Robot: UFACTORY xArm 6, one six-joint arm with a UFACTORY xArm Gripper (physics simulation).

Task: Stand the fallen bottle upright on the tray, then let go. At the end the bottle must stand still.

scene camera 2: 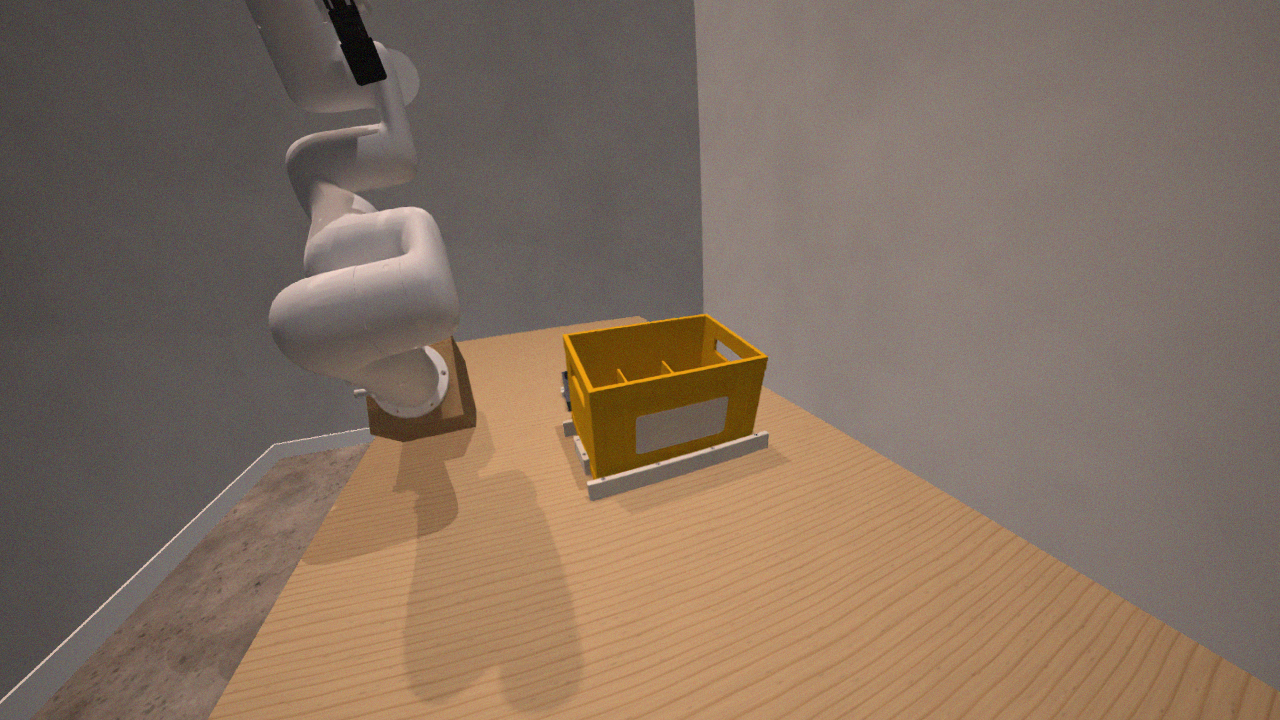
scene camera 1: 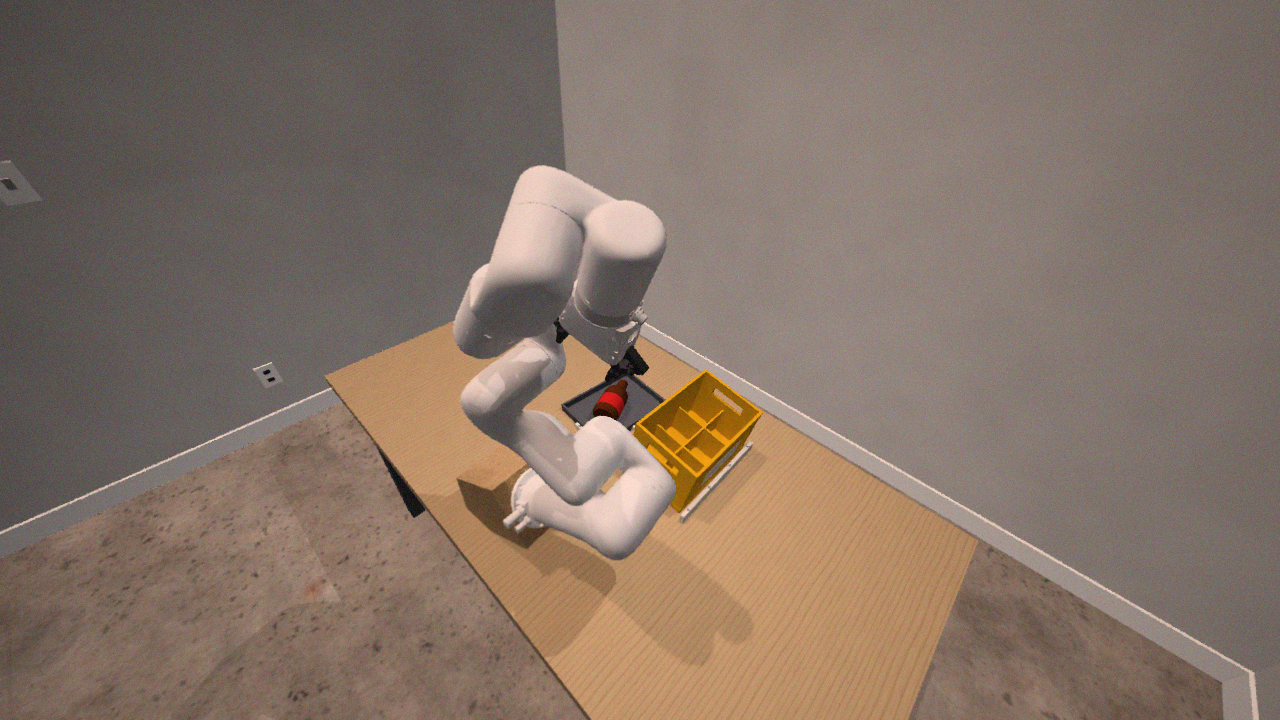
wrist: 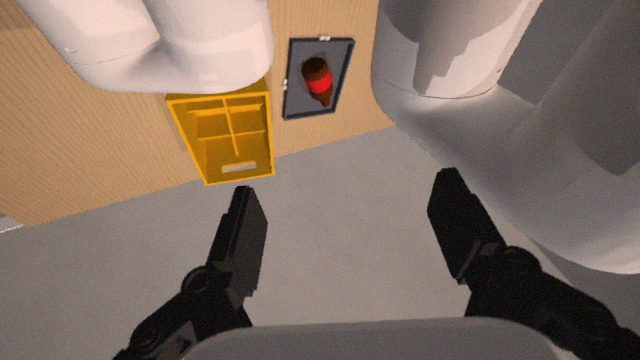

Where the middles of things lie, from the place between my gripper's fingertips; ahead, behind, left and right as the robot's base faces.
The yellow crate (scene camera 2: 640, 394) is 46 cm below my hand, 34 cm ahead of it and 2 cm to the right of it. Round my hand: brown bottle (scene camera 1: 611, 403) (52 cm below, 35 cm ahead, 26 cm to the left); then white rail (scene camera 2: 615, 484) (55 cm below, 34 cm ahead, 11 cm to the right); then dark grey tray (scene camera 1: 642, 399) (55 cm below, 36 cm ahead, 26 cm to the left).
